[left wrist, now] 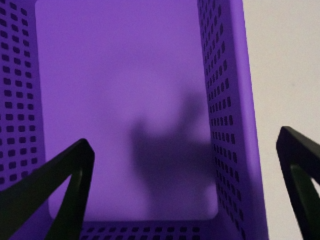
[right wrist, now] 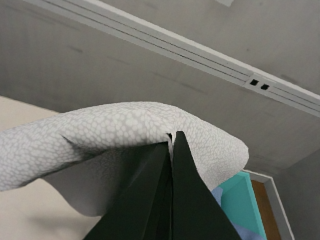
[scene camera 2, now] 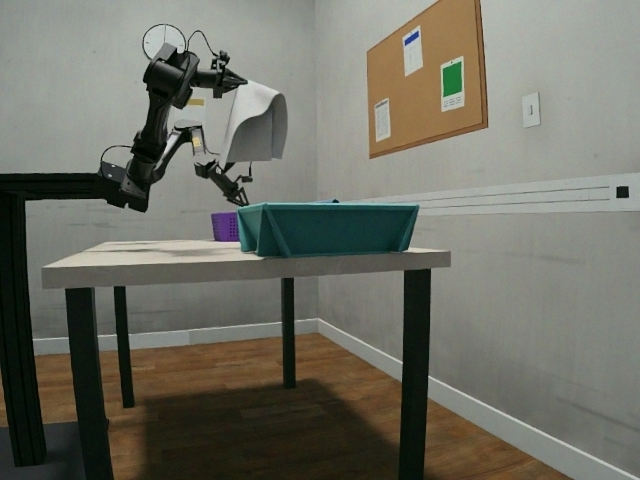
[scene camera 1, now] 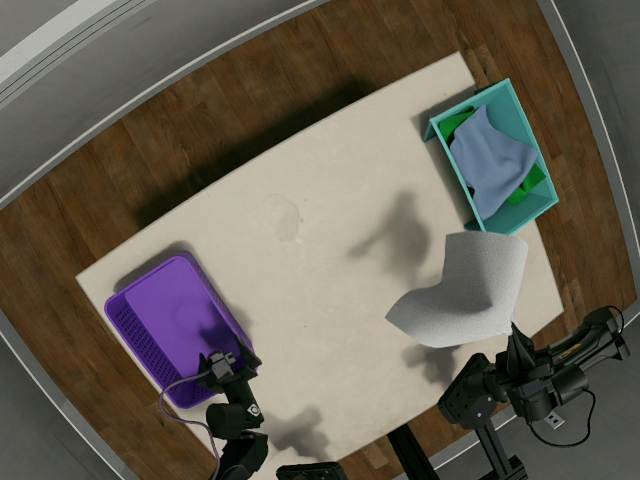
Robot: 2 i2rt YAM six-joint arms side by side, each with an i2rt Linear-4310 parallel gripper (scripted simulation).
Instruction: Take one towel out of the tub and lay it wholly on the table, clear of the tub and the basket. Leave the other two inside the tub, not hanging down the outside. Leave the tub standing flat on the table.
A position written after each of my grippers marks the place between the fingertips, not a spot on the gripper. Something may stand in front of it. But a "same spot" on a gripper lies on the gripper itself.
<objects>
my right gripper: right wrist; scene camera 2 247,82; scene camera 1; not seen in the left wrist view (out of frame)
purple basket: left wrist; scene camera 2 228,225; scene camera 1; not seen in the right wrist view (out of frame)
same spot on purple basket: (scene camera 1: 166,320) = (left wrist: 83,78)
same spot on my right gripper: (right wrist: 184,199) = (scene camera 1: 520,351)
</objects>
